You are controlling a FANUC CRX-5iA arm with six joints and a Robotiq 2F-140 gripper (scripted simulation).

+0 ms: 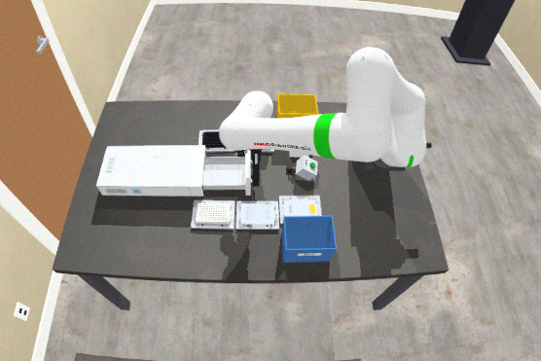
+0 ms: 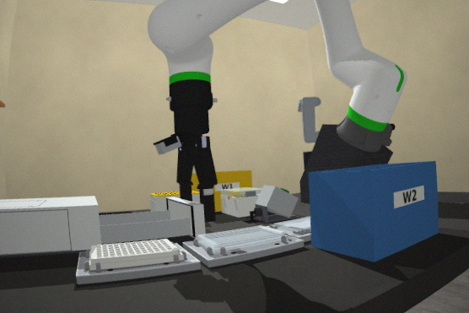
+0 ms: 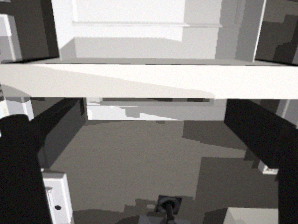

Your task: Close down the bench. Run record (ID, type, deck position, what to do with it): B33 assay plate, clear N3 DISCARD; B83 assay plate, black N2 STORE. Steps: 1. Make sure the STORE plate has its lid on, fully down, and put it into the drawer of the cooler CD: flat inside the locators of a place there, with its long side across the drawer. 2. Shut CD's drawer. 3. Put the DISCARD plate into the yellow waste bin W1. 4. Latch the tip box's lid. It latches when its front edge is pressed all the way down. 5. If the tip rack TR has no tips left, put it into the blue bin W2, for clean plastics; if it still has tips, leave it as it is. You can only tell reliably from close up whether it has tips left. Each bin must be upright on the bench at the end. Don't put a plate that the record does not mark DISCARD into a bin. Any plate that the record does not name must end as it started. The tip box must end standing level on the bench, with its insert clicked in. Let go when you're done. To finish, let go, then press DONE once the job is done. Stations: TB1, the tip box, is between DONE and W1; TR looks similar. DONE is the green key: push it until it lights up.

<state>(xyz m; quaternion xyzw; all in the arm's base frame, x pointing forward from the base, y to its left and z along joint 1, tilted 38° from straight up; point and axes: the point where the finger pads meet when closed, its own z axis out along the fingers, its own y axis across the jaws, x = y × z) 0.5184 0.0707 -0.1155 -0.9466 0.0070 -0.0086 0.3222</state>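
Right now my hand is 170 mm past the translucent plate lid, 170 mm to the right of it and 30 mm above it. The rest, counted from my hand: cooler drawer: 150 mm ahead, 10 mm below; nest N3: 190 mm to the left, 40 mm below; tip rack TR: 20 mm behind, 200 mm to the right, 10 mm above.
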